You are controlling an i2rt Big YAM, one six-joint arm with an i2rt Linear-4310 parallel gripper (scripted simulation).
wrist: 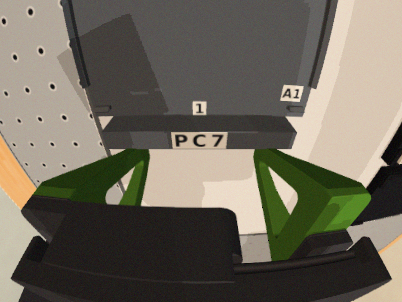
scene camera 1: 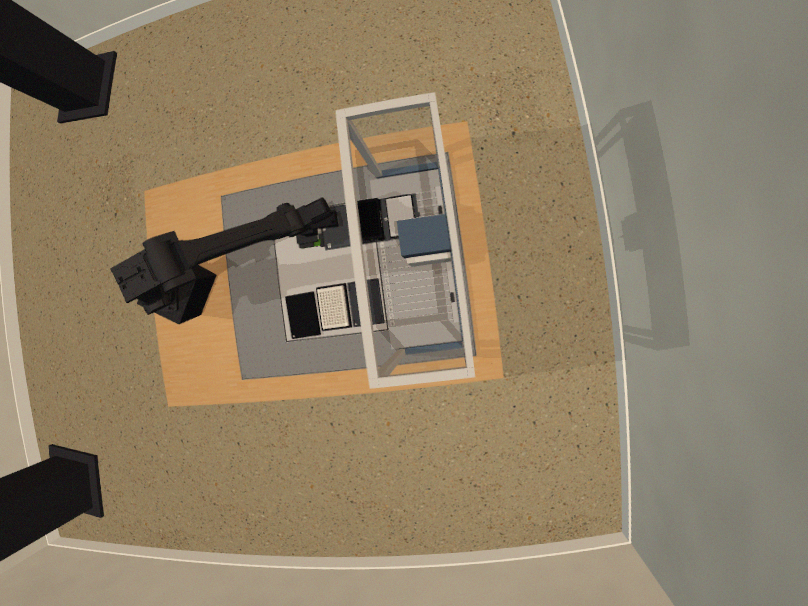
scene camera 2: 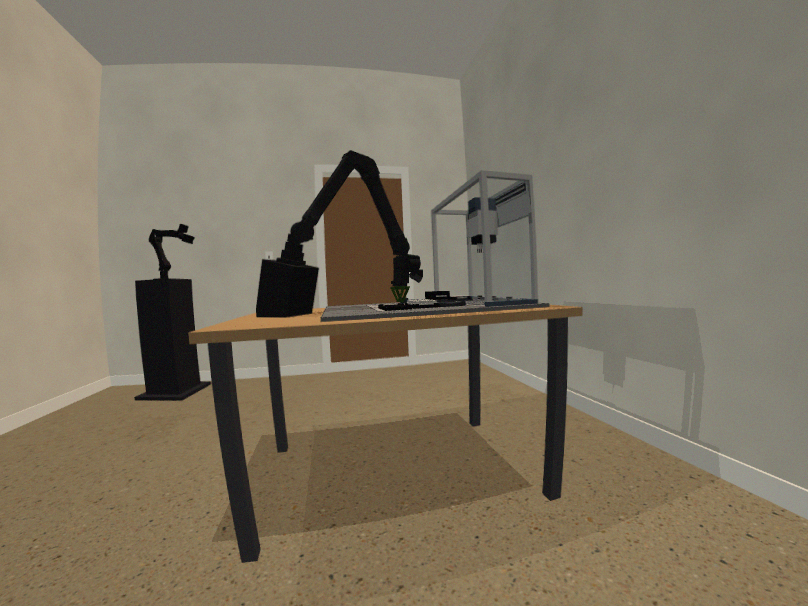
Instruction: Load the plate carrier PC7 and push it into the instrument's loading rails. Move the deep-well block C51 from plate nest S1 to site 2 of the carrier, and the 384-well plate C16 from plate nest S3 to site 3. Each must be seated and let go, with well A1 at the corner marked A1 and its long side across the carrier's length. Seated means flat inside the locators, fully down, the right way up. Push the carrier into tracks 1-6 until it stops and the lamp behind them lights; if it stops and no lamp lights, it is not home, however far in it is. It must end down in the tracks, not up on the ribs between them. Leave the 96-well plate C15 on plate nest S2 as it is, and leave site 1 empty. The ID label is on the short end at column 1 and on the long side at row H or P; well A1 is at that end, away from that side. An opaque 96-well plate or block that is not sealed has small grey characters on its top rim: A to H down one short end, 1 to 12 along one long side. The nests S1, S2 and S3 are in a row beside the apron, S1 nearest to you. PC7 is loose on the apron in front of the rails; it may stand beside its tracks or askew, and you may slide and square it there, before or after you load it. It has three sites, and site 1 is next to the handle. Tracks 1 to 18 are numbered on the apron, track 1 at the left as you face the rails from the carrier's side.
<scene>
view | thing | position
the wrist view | my gripper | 201,148
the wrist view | dark carrier PC7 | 170,81
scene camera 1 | white 96-well plate C15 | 328,298
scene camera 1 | dark carrier PC7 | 331,238
</scene>
